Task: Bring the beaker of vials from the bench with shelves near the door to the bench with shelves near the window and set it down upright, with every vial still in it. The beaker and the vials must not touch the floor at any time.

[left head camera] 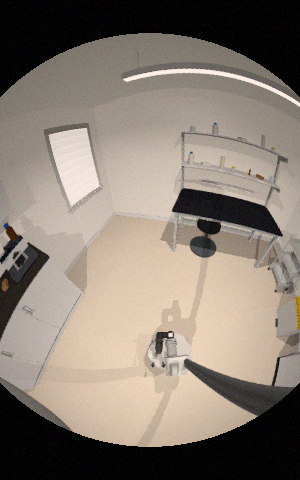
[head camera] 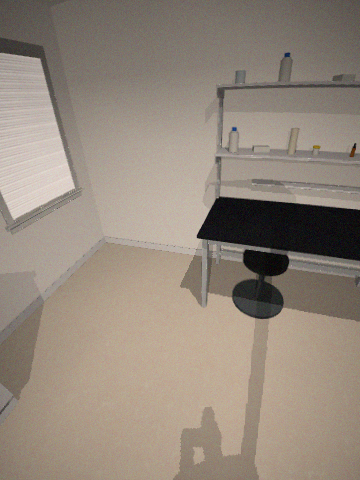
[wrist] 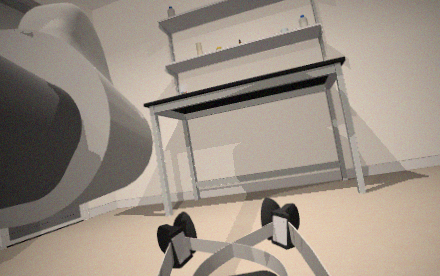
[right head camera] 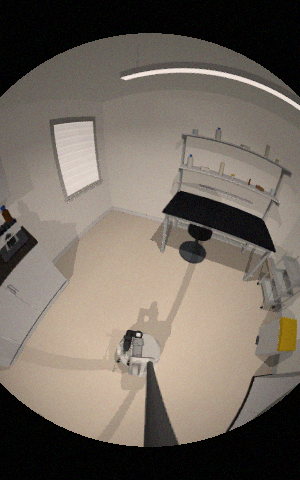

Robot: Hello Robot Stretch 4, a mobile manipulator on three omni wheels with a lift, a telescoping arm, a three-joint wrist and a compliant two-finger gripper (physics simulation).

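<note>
The bench with shelves near the window has a bare-looking black top, with bottles and small containers on its shelves. Another bench with shelves, with no stool under it, shows in the wrist view; I cannot tell its place relative to the door. A small, pale, faint item stands at the left end of its top, too small to tell whether it is the beaker of vials. My gripper is open and empty, above the floor and in front of that bench. The beaker is not clearly visible in any head view.
A black stool stands at the front of the window-side bench. A white cabinet with a dark top is at the left. A trolley and a bin with a yellow part are at the right.
</note>
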